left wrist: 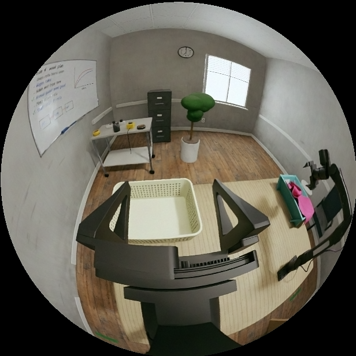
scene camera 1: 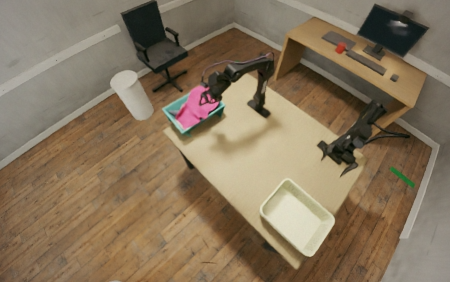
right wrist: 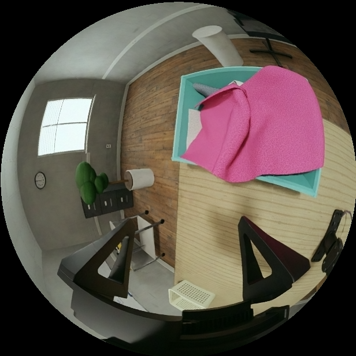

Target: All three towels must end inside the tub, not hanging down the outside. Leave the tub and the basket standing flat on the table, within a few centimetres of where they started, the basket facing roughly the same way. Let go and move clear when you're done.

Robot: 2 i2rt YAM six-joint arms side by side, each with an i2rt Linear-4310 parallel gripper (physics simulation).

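Note:
The teal tub [scene camera 1: 218, 112] [left wrist: 290, 200] [right wrist: 184, 107] stands upright at the table's far left corner. A pink towel [scene camera 1: 196, 110] [left wrist: 305, 208] [right wrist: 285, 120] lies heaped over it. In the right wrist view it covers part of the rim on the table side and reaches slightly past it, and it also covers the right end. Parts of a grey-blue towel [right wrist: 207, 90] and a white towel [right wrist: 193, 124] show inside the tub. My right gripper [scene camera 1: 205, 100] [left wrist: 304, 176] [right wrist: 185, 224] is open and empty, above and beside the tub. My left gripper [scene camera 1: 333, 162] [left wrist: 171, 183] is open and empty, near the basket.
The cream basket [scene camera 1: 266, 200] [left wrist: 195, 212] [right wrist: 192, 294] stands upright and empty at the table's near right end. The wooden table [scene camera 1: 235, 170] carries both containers. A white bin [scene camera 1: 132, 95] and a chair [scene camera 1: 165, 52] stand on the floor beyond the tub.

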